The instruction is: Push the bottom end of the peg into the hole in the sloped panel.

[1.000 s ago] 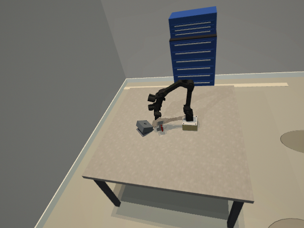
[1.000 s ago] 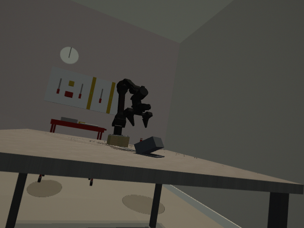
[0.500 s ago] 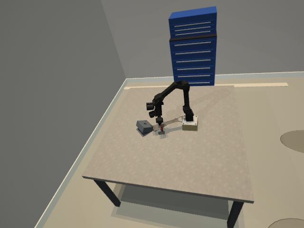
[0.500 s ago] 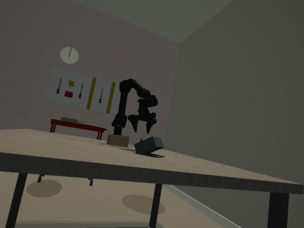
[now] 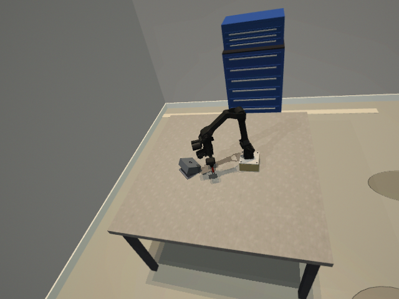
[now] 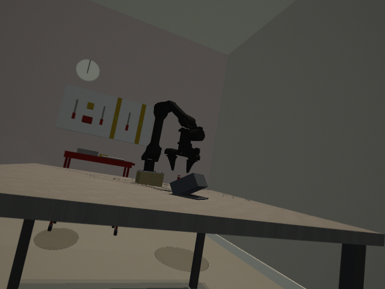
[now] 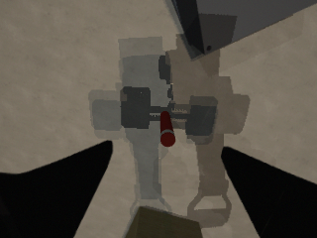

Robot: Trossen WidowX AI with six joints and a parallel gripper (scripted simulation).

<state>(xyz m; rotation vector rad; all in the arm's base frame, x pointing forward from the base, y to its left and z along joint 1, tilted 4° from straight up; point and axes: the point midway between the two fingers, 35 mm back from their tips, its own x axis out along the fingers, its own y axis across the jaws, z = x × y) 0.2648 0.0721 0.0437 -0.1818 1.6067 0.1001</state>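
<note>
My gripper tip is now 40 mm above the round red peg. From my gripper tip the other things lie so: thin dark base plate: 180 mm ahead, 20 mm to the right, 100 mm below; grey sloped panel: 170 mm ahead, 30 mm to the right, 50 mm below.
</note>
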